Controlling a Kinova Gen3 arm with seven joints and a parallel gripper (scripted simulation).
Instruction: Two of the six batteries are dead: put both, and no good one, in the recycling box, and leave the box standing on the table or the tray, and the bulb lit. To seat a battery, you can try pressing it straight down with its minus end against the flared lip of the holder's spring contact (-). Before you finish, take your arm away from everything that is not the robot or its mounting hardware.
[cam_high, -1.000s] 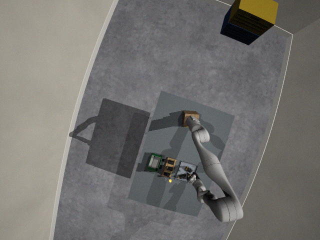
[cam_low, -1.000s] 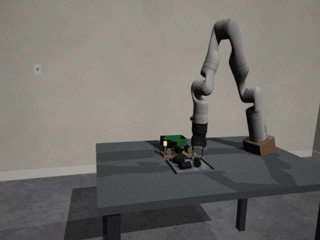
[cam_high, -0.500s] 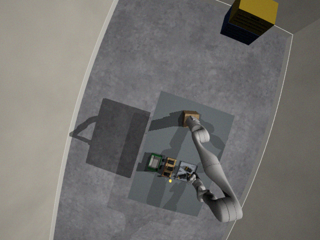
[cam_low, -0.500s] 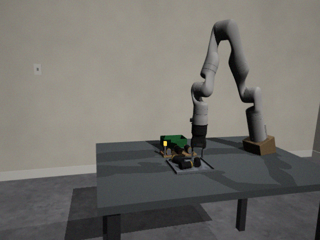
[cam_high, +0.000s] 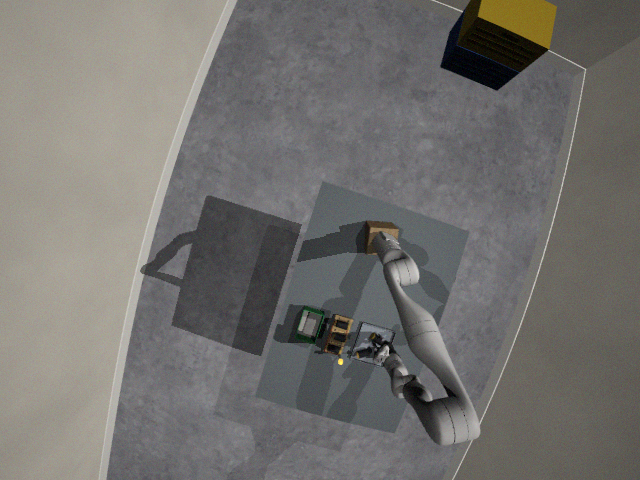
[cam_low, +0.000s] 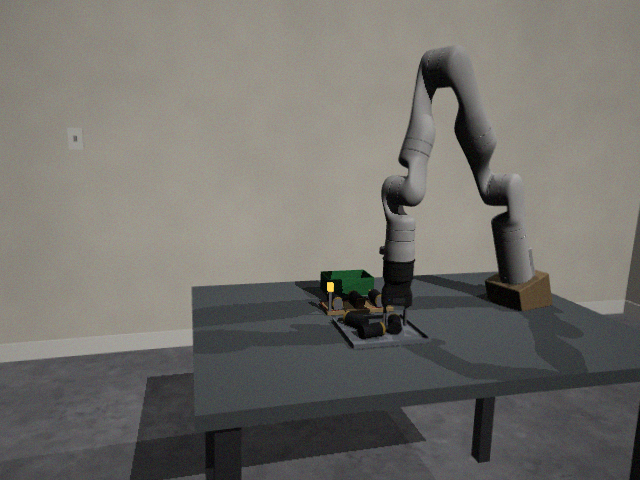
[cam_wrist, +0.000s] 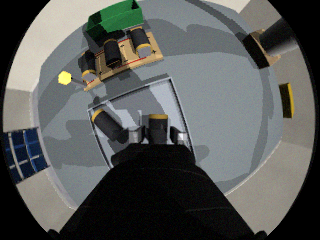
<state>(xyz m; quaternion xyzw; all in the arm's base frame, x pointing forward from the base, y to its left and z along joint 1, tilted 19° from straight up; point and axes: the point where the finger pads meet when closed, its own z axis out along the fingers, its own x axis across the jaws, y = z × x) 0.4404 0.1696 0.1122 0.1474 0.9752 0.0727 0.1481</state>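
Right now the grey tray is 40 mm ahead of my hand and 30 mm below it. Round my hand: green recycling box 50 mm ahead, 340 mm to the right, 20 mm below.
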